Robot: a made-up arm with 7 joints. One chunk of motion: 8 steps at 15 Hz.
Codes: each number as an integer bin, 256 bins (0 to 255) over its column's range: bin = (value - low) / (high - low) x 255, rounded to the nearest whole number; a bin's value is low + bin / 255 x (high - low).
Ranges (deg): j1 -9.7..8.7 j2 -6.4..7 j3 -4..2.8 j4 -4.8..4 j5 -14.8..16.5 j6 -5.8..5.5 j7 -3.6..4
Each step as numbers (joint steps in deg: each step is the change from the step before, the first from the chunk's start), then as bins.
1 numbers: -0.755 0.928 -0.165 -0.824 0.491 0.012 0.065
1 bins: 124 139 144 115 125 131 123
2 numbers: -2.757 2.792 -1.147 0.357 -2.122 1.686 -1.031
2 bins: 96 175 107 149 103 169 86
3 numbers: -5.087 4.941 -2.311 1.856 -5.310 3.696 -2.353
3 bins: 64 216 63 193 77 214 42
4 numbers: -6.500 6.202 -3.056 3.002 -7.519 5.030 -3.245
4 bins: 44 240 35 226 59 244 12
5 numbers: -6.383 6.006 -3.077 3.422 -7.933 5.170 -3.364
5 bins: 46 236 35 238 56 248 8
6 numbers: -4.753 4.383 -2.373 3.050 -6.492 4.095 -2.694
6 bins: 69 205 61 227 68 223 30
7 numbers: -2.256 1.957 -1.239 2.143 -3.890 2.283 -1.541
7 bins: 103 159 104 201 89 182 69
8 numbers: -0.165 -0.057 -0.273 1.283 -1.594 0.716 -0.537
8 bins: 132 121 140 176 108 147 103
